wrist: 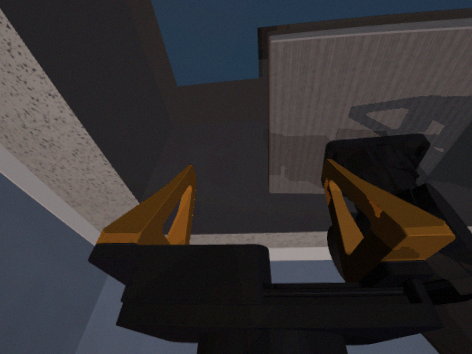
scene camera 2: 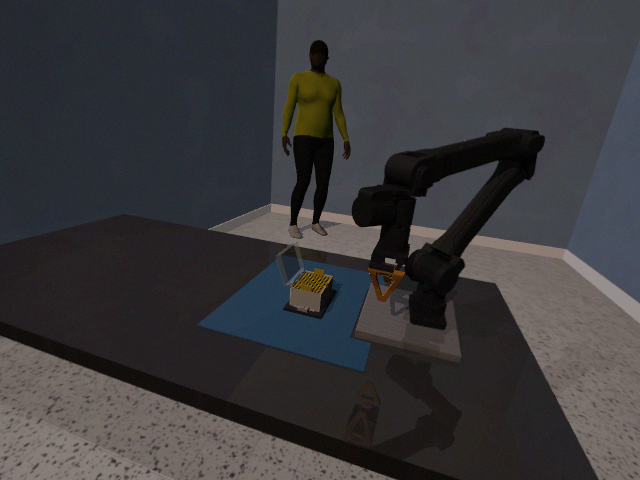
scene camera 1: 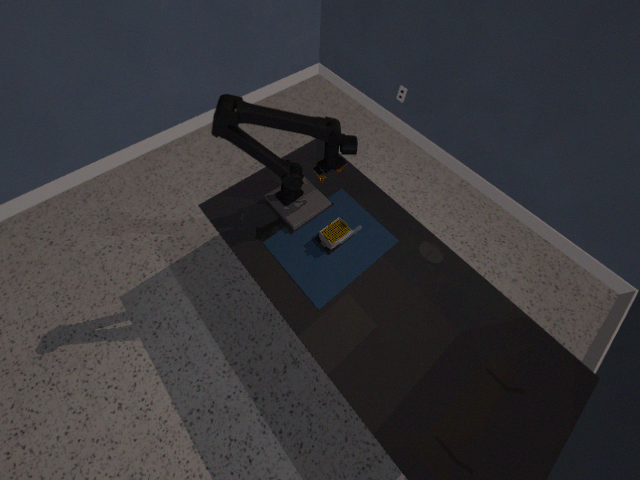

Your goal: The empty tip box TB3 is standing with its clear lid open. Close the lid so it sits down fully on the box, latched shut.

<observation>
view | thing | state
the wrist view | gripper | -
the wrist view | blue mat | -
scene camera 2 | gripper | -
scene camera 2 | clear lid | -
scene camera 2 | blue mat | -
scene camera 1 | blue mat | -
</observation>
